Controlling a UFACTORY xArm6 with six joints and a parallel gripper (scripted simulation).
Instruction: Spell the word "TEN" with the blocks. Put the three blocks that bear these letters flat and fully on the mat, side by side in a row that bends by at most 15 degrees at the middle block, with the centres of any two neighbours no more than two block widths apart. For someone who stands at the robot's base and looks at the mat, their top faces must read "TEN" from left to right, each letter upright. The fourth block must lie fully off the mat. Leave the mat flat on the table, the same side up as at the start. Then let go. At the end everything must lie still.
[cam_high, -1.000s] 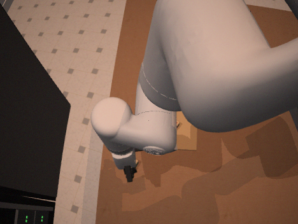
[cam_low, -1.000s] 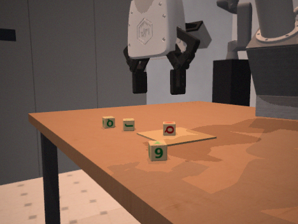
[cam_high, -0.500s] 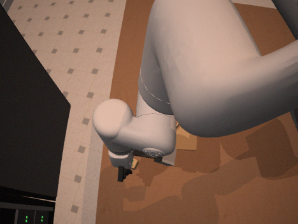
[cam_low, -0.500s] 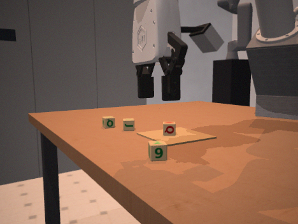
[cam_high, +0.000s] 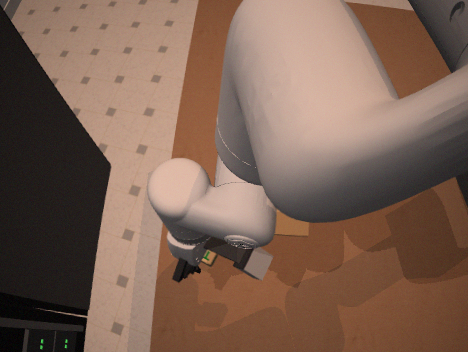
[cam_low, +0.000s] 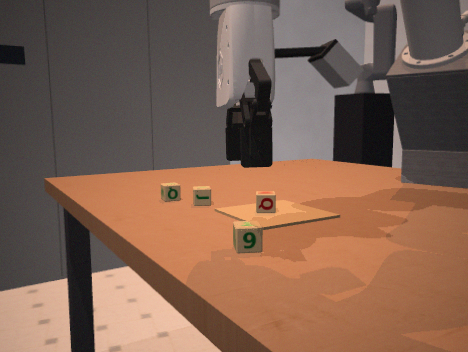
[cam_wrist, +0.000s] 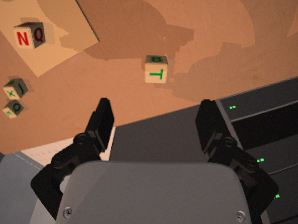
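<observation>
My hand is 90 mm above the T block. Round my hand: tan mat: 130 mm to the right, 130 mm behind, 110 mm below; X block: 260 mm to the right, 90 mm below, 60 mm behind; E block: 330 mm to the right, 90 mm below, 20 mm behind.
</observation>
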